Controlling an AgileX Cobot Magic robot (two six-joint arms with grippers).
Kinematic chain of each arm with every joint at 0, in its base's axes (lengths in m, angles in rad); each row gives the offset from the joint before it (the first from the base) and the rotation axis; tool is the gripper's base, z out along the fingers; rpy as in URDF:
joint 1: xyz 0 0 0.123 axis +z
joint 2: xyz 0 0 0 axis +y
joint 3: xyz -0.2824 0 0.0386 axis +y
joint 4: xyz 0.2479 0 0.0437 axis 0.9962 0 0.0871
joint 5: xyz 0 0 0 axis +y
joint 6: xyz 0.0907 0 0.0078 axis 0.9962 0 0.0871
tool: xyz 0 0 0 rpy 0 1.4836 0
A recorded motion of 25 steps. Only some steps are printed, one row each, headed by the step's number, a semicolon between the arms.
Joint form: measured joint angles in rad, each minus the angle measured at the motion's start. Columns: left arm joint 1, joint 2, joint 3, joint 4, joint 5, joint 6; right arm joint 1, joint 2, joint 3, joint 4, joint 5, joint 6.
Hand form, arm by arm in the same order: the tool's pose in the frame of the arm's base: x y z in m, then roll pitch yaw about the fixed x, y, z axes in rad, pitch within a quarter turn. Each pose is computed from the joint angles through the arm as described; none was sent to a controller.
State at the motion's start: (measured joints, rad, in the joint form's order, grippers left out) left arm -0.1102 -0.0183 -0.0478 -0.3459 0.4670 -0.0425; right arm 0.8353 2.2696 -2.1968 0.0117 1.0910 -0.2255
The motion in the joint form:
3: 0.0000 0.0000 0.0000 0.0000 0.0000 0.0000; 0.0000 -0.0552 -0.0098 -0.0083 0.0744 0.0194
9: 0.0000 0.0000 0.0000 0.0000 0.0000 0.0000; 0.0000 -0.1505 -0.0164 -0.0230 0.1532 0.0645
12: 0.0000 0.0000 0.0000 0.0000 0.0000 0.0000; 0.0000 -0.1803 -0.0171 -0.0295 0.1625 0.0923
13: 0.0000 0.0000 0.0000 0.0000 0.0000 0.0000; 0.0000 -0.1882 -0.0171 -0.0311 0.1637 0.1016
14: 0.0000 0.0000 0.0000 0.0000 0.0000 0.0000; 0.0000 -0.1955 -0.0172 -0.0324 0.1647 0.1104
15: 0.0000 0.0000 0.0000 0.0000 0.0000 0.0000; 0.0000 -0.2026 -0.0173 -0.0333 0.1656 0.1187
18: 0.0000 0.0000 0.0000 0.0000 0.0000 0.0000; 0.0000 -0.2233 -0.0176 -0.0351 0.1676 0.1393
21: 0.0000 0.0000 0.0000 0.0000 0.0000 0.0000; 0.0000 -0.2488 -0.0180 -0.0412 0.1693 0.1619
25: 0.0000 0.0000 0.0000 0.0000 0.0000 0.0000; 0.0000 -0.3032 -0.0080 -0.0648 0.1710 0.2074
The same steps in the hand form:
3: 0.0458 -0.0191 0.1906 -2.2186 1.0841 -2.4303; 0.3292 0.3642 0.2869 -3.0379 0.4745 -2.0757
9: 0.0458 -0.0191 0.1906 -2.2186 1.0841 -2.4303; 0.3141 0.3456 0.3311 -3.0402 0.4987 -2.1186
12: 0.0458 -0.0191 0.1906 -2.2186 1.0841 -2.4303; 0.3097 0.3400 0.3447 -3.0443 0.5212 -2.1461
13: 0.0458 -0.0191 0.1906 -2.2186 1.0841 -2.4303; 0.3085 0.3385 0.3483 -3.0466 0.5285 -2.1557
14: 0.0458 -0.0191 0.1906 -2.2186 1.0841 -2.4303; 0.3075 0.3371 0.3516 -3.0493 0.5354 -2.1649
15: 0.0458 -0.0191 0.1906 -2.2186 1.0841 -2.4303; 0.3064 0.3358 0.3548 -3.0522 0.5423 -2.1737
18: 0.0458 -0.0191 0.1906 -2.2186 1.0841 -2.4303; 0.3031 0.3319 0.3641 -3.0601 0.5627 -2.1958
21: 0.0458 -0.0191 0.1906 -2.2186 1.0841 -2.4303; 0.2992 0.3268 0.3756 -3.0649 0.5880 -2.2190
25: 0.0458 -0.0191 0.1906 -2.2186 1.0841 -2.4303; 0.2911 0.3149 0.3964 -3.0659 0.6326 -2.2639

